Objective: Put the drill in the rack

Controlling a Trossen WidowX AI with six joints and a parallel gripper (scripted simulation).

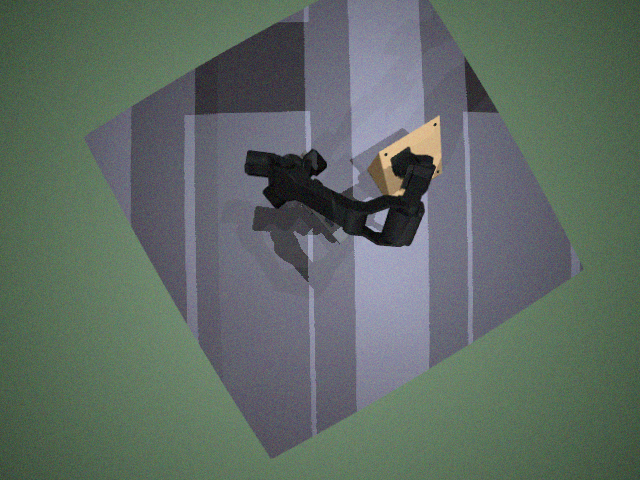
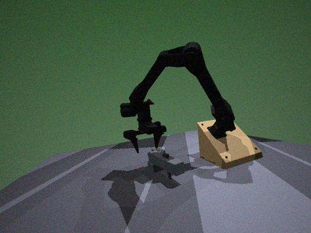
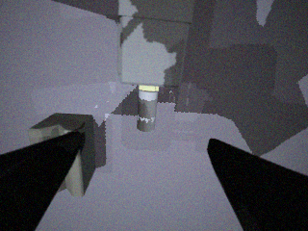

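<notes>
My gripper tip is now 7 cm to the right of the drill, 1 cm past it and 1 cm above it. Also, from my gripper tip: dark key: 15 cm to the left, 2 cm behind, 1 cm below; grey-olive block: 7 cm behind, 5 cm to the right, 4 cm below; dark block: 12 cm to the left, 2 cm below, 1 cm behind.
</notes>
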